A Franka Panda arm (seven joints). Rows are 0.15 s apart.
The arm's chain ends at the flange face. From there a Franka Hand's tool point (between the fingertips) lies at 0.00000 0.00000 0.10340 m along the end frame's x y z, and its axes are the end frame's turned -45 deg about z.
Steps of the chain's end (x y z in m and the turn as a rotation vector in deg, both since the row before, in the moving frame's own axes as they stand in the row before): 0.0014 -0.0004 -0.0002 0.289 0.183 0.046; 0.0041 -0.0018 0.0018 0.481 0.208 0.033; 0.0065 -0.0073 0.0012 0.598 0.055 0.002; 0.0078 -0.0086 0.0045 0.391 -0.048 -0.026; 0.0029 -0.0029 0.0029 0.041 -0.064 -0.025; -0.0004 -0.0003 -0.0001 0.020 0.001 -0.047; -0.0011 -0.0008 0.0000 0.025 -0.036 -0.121
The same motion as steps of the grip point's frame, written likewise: 0.0019 0.0006 -0.0002 0.075 0.334 0.046; 0.0051 0.0013 0.0018 0.193 0.487 0.033; 0.0106 -0.0013 0.0012 0.384 0.462 0.002; 0.0120 -0.0011 0.0045 0.310 0.243 -0.026; 0.0041 -0.0001 0.0029 0.074 -0.016 -0.025; 0.0000 -0.0005 -0.0001 0.013 0.015 -0.047; -0.0002 -0.0014 0.0000 0.043 -0.008 -0.121
